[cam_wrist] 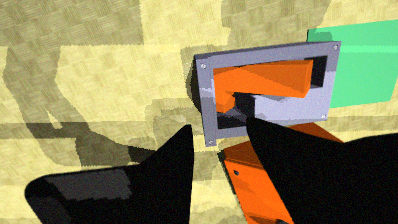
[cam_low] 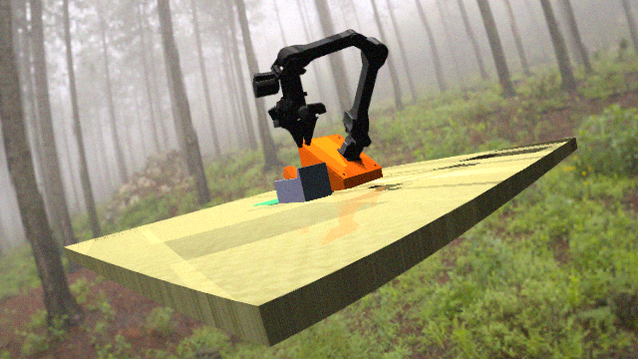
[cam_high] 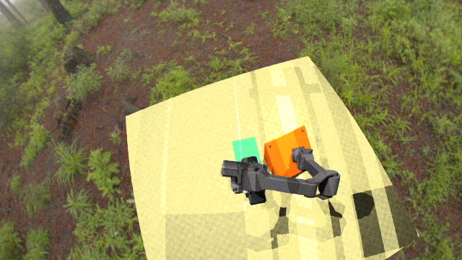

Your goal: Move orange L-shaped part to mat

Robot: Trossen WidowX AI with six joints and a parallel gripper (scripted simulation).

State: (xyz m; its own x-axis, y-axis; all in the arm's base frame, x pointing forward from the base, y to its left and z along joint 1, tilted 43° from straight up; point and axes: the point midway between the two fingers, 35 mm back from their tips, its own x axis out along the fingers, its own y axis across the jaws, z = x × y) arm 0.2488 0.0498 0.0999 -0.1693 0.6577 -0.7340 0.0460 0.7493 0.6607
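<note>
Now: gripper tip 10 cm above the orange L-shaped part, 4 cm to the left of it and 1 cm past it. Round my gripper tip: green mat 22 cm to the right, 16 cm below, 1 cm behind.
</note>
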